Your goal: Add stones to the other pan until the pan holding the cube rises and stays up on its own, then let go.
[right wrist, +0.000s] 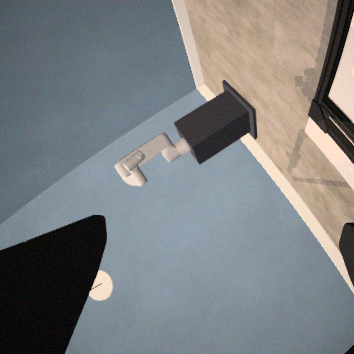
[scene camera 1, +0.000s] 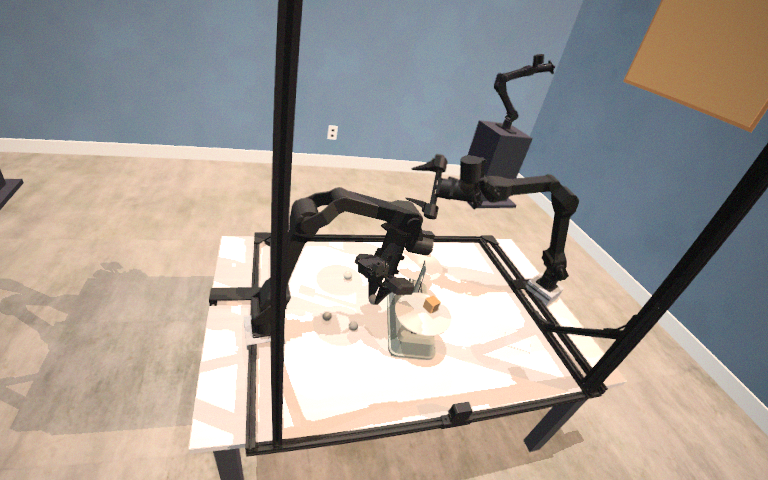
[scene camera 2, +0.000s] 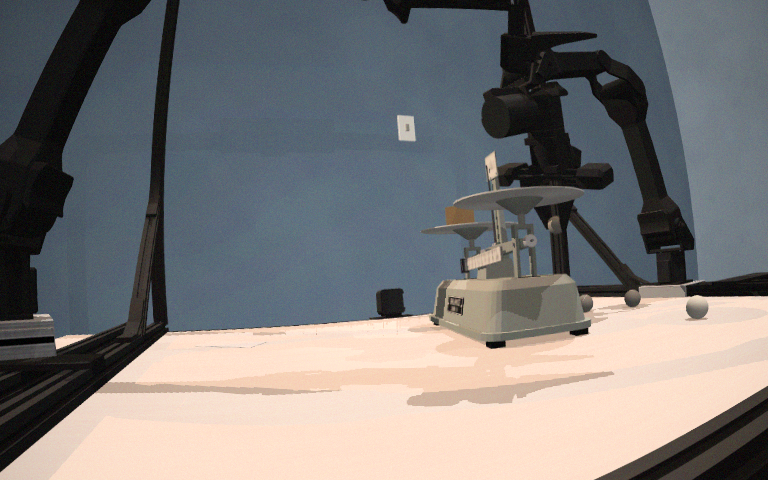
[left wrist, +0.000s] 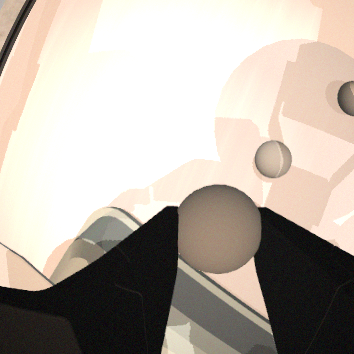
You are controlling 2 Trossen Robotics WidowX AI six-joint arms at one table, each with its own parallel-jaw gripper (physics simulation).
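Frame: origin at the left arm's base, x ahead, y left, z up, level; metres.
Seen in the pictures: left gripper, fingertip midpoint: (scene camera 1: 373, 301) (scene camera 2: 556, 229) (left wrist: 215, 218); right gripper, fingertip midpoint: (right wrist: 230, 233) (scene camera 1: 408, 183); left arm's base at its link origin: (scene camera 1: 263, 327) (scene camera 2: 672, 283); right arm's base at its link origin: (scene camera 1: 546, 284).
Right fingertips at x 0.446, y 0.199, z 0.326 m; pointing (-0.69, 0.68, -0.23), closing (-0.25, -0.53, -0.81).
Note:
Pixels of each thing's middle, then the offset from my right fingertips to it.
- green-grey balance at the middle of its body: (scene camera 2: 493, 240) (scene camera 1: 417, 295) dx -0.022, dy -0.244, dz -0.231 m
- orange cube at the middle of its body: (scene camera 2: 460, 216) (scene camera 1: 431, 304) dx -0.027, dy -0.321, dz -0.189 m
- round grey stone at the middle of its body: (left wrist: 217, 228) (scene camera 2: 556, 225) dx -0.167, dy -0.257, dz -0.208 m
- pale stone at the middle of its body: (scene camera 2: 697, 307) (scene camera 1: 347, 275) dx -0.153, dy -0.021, dz -0.334 m
A green-grey balance (scene camera 1: 410, 350) (scene camera 2: 509, 308) (left wrist: 220, 299) stands near the table's middle. Its cube pan (scene camera 1: 416, 325) (scene camera 2: 433, 229) holds an orange cube (scene camera 1: 431, 304) (scene camera 2: 459, 215) and sits lower. The other pan (scene camera 2: 532, 196) sits higher; no stones show above its rim in scene camera 2. My left gripper (scene camera 1: 378, 294) (scene camera 2: 552, 220) (left wrist: 215, 218) is shut on a round grey stone (scene camera 2: 554, 225) (left wrist: 220, 215), beside the balance and below the higher pan's rim. My right gripper (scene camera 1: 412, 183) (right wrist: 230, 233) is open and empty, high above the table's back.
Three loose stones lie left of the balance in scene camera 1: a pale stone (scene camera 1: 347, 275) (scene camera 2: 696, 306) and two darker stones, one (scene camera 1: 326, 315) (scene camera 2: 632, 298) farther left and one (scene camera 1: 353, 325) (scene camera 2: 586, 302) nearer the balance. A black frame (scene camera 1: 362, 439) surrounds the table.

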